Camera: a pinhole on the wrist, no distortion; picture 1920 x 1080 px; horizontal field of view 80.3 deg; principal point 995.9 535.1 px. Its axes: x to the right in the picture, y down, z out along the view. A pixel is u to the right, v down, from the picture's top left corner.
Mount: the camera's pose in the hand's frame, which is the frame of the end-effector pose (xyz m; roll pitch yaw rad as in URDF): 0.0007 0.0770 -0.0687 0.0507 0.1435 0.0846
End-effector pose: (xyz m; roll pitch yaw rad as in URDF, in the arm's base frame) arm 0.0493 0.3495 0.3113 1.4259 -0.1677 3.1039
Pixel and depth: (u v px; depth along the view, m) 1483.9 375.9 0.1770
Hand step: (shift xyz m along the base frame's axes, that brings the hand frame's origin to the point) -0.0878 0.0891 0.0813
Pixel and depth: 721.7 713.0 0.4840
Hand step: 0.0947 0.4045 0.1740
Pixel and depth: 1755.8 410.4 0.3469
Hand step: -0.2569 0.2400 0.1254
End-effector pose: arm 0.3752 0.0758 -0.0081 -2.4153 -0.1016 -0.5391
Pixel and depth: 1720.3 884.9 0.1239
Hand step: 0.0600 -0.1032 -0.1007
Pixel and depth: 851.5 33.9 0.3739
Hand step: 0.1742 0.2192 -0.1509
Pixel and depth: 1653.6 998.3 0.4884
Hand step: 0.3508 -0.1567 -0.4362
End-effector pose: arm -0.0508 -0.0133 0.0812 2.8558 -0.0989 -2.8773
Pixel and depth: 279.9 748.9 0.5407
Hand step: 0.1384 0.3173 -0.4858
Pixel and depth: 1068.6 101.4 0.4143
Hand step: -0.1291 -0.0322 -0.3307
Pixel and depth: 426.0 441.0 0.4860
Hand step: 0.0855 0.1509 -0.4412
